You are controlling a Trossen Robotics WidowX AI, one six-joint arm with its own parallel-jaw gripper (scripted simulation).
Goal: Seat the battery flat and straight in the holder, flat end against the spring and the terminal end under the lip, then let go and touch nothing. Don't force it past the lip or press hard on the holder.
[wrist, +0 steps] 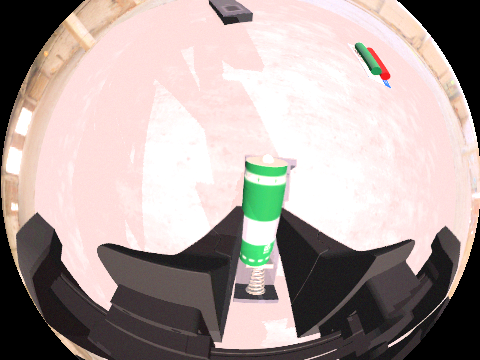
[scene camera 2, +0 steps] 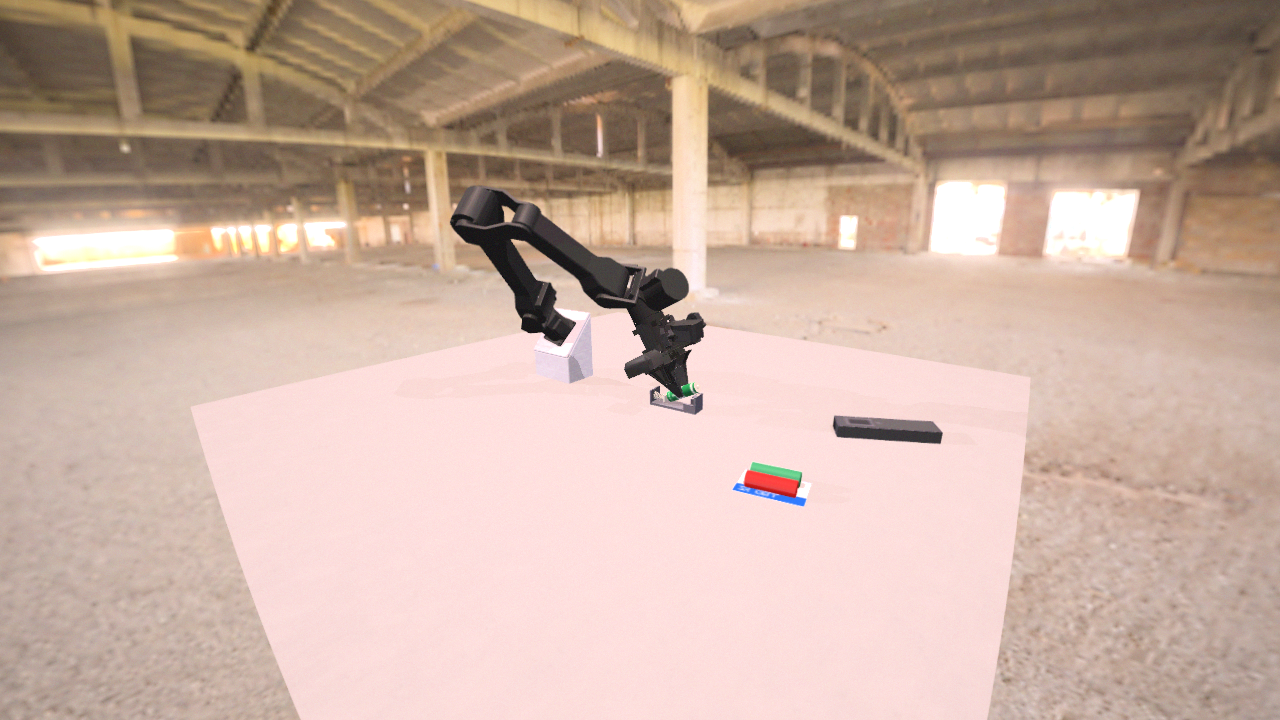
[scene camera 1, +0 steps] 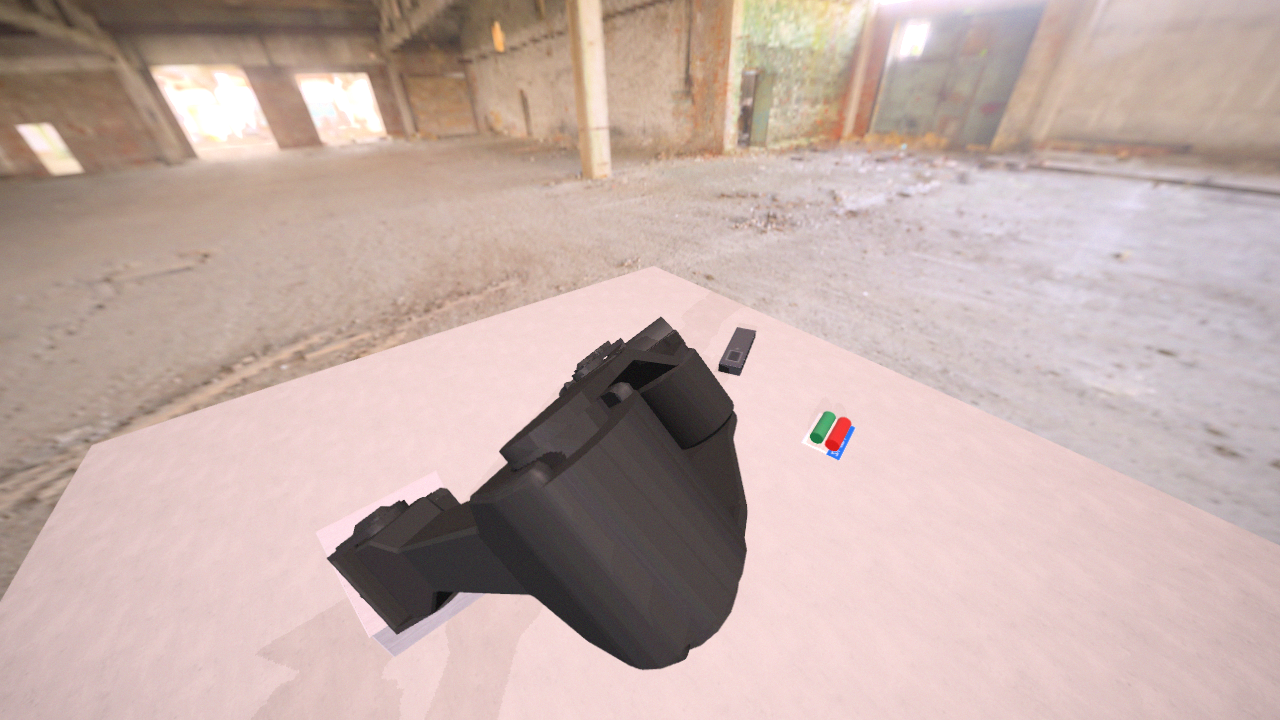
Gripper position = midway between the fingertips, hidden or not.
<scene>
My gripper (scene camera 2: 684, 394) carries a battery (wrist: 265, 179). Further things: a flat black box (scene camera 2: 856, 427).
My gripper also shows in the wrist view (wrist: 259, 213). The flat black box also shows in scene camera 1 (scene camera 1: 734, 358).
</scene>
